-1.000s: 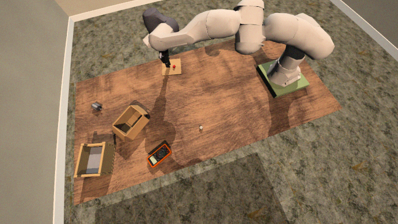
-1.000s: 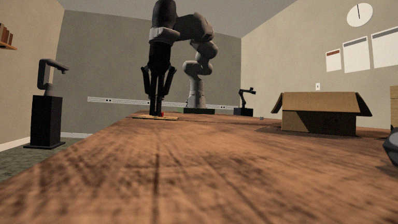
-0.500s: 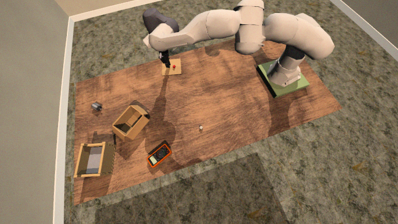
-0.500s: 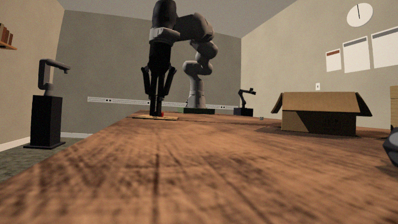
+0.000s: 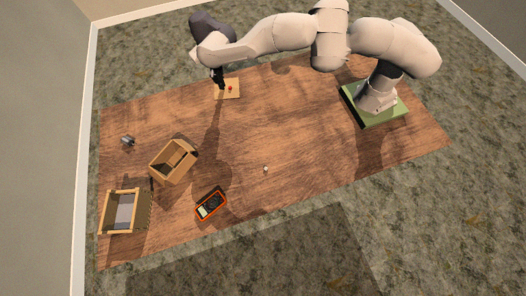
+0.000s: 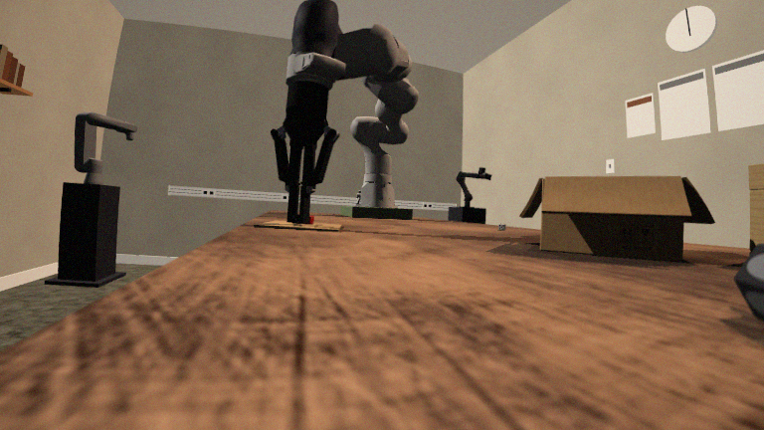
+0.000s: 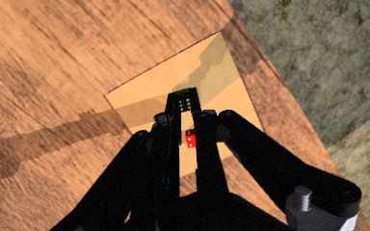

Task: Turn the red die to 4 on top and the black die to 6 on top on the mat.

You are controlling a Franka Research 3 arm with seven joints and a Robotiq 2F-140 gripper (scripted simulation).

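The black die lies 30 mm below my hand. Round my hand: cardboard box: 300 mm ahead, 360 mm to the left; tan mat: 20 mm behind, 10 mm to the left, 40 mm below; red die: 40 mm behind, 20 mm to the left, 30 mm below.
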